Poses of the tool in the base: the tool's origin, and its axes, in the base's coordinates. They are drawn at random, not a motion.
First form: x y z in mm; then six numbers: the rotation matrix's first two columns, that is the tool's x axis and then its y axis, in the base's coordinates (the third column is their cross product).
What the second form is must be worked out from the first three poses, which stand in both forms.
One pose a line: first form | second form
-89, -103, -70, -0.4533, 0.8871, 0.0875, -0.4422, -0.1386, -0.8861 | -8.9, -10.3, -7.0, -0.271, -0.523, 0.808, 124.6
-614, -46, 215, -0.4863, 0.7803, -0.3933, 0.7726, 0.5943, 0.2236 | -61.4, -4.6, 21.5, 0.463, 0.886, 0.008, 153.1
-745, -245, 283, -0.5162, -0.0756, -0.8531, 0.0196, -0.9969, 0.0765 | -74.5, -24.5, 28.3, 0.491, -0.029, -0.871, 176.9
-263, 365, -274, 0.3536, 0.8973, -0.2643, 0.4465, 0.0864, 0.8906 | -26.3, 36.5, -27.4, 0.748, 0.614, 0.255, 117.7
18, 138, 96, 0.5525, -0.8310, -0.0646, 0.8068, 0.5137, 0.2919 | 1.8, 13.8, 9.6, 0.294, -0.084, -0.952, 59.3
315, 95, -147, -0.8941, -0.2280, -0.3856, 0.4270, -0.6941, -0.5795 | 31.5, 9.5, -14.7, 0.146, 0.353, -0.924, 159.2
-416, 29, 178, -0.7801, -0.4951, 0.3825, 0.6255, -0.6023, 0.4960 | -41.6, 2.9, 17.8, -0.109, -0.332, -0.937, 143.3
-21, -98, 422, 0.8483, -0.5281, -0.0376, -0.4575, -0.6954, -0.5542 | -2.1, -9.8, 42.2, -0.958, 0.280, -0.065, 147.1
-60, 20, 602, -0.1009, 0.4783, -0.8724, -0.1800, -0.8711, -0.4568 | -6.0, 2.0, 60.2, -0.648, -0.121, 0.752, 154.0
